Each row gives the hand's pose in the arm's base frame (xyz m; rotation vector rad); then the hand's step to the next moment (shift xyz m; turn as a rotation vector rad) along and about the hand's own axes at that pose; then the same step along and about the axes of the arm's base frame.
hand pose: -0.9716 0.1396 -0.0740 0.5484 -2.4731 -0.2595
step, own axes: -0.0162 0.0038 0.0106 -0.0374 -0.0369 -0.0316
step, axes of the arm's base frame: 0.0046 0.0112 -0.0156 0.0583 -0.0185 -0.0044
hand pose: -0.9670 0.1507 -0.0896 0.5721 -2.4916 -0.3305
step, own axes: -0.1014 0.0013 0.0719 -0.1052 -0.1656 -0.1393
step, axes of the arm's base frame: 0.0351 0.0561 -0.1052 0.2128 -0.1120 0.0072
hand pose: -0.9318 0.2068 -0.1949 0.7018 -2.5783 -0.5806
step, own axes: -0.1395 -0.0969 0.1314 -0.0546 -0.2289 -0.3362
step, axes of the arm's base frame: 0.0845 0.0373 -0.1939 0.2909 -0.2452 0.1538
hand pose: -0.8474 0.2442 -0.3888 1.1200 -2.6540 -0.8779
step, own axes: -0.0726 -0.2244 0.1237 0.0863 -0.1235 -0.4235
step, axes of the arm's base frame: 0.1491 -0.0171 -0.2200 0.1540 -0.3244 0.2703
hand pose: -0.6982 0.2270 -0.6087 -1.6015 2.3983 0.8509
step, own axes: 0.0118 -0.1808 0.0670 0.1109 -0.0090 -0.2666
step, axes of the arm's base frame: 0.1419 -0.0245 -0.1288 0.0121 -0.2310 0.1731
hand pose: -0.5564 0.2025 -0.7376 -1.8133 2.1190 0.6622
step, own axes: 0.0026 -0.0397 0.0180 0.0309 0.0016 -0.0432
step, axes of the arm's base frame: 0.0369 0.0025 -0.0232 -0.0033 -0.0481 0.0222
